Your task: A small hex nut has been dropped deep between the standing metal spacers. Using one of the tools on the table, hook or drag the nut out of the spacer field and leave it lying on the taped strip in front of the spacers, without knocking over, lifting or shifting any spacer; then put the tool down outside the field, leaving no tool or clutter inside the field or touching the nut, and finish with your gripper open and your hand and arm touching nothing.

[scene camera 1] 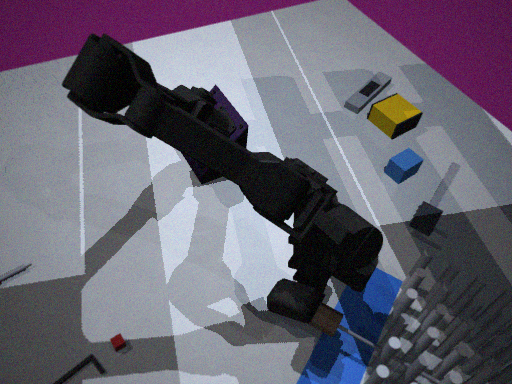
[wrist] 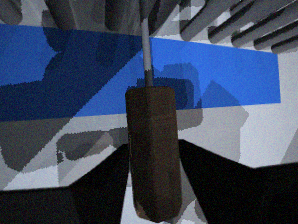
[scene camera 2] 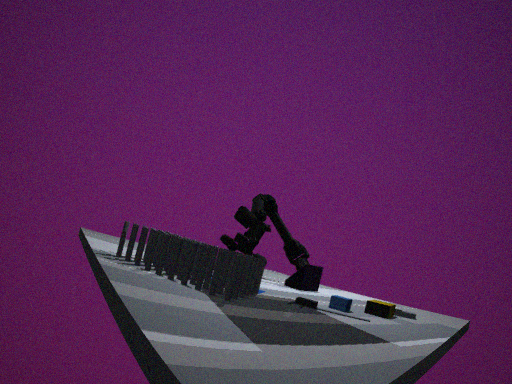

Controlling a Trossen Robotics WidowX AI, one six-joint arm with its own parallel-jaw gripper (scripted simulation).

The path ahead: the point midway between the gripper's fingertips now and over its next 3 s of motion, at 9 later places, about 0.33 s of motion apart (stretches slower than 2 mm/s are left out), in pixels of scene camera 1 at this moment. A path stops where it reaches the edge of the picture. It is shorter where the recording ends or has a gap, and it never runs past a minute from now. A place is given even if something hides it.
My gripper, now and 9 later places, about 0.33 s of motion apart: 311, 312; 314, 314; 318, 316; 322, 318; 324, 320; 323, 323; 323, 324; 321, 324; 318, 321; 315, 320
